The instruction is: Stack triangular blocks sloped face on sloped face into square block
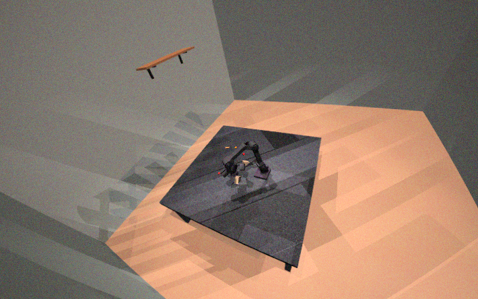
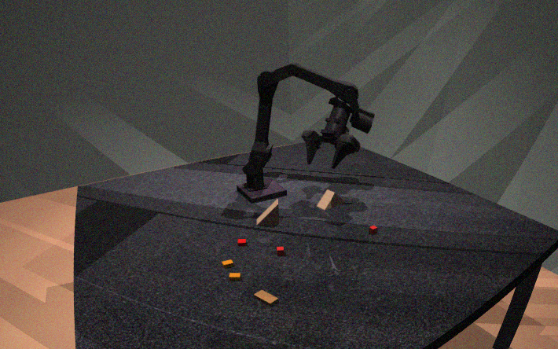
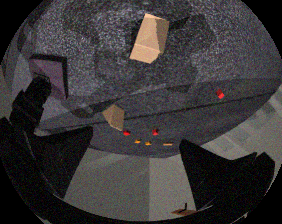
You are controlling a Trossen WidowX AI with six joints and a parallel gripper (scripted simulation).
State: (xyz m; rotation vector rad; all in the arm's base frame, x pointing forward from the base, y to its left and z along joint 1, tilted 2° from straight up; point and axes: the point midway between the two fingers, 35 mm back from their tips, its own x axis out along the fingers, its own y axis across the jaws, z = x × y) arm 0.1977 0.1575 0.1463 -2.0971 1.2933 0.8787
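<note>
My gripper tip is 1 cm past the triangular block, 5 cm to the right of it and 11 cm above it. Also, from my gripper tip: flat tan piece (36 cm ahead, 30 cm to the right, 13 cm below).
</note>
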